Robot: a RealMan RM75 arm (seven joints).
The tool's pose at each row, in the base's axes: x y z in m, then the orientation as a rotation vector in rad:
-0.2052 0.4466 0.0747 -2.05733 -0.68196 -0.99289
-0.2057 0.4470 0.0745 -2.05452 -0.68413 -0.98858
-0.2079 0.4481 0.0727 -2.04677 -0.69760 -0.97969
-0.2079 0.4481 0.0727 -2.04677 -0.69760 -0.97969
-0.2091 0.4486 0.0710 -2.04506 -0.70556 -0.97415
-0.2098 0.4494 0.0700 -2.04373 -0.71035 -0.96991
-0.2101 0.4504 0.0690 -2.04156 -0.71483 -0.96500
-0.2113 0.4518 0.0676 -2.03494 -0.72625 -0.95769
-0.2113 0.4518 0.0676 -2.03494 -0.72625 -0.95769
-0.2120 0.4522 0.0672 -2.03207 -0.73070 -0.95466
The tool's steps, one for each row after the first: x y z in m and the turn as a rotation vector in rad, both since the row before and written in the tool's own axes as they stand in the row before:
-0.0004 -0.0005 0.0002 0.00457 -0.00174 0.00037
-0.0025 -0.0015 0.0007 0.01211 -0.00582 -0.00557
0.0000 0.0000 0.0000 0.00000 0.00000 0.00000
-0.0020 -0.0005 0.0006 0.00491 -0.00499 -0.00331
-0.0011 -0.0006 0.0008 0.00361 -0.00335 -0.00161
-0.0008 -0.0004 0.0011 0.00457 -0.00321 -0.00110
-0.0016 -0.0011 0.0013 0.01008 -0.00488 -0.00494
0.0000 0.0000 0.0000 0.00000 0.00000 0.00000
-0.0006 -0.0006 0.0002 0.00424 -0.00187 -0.00185

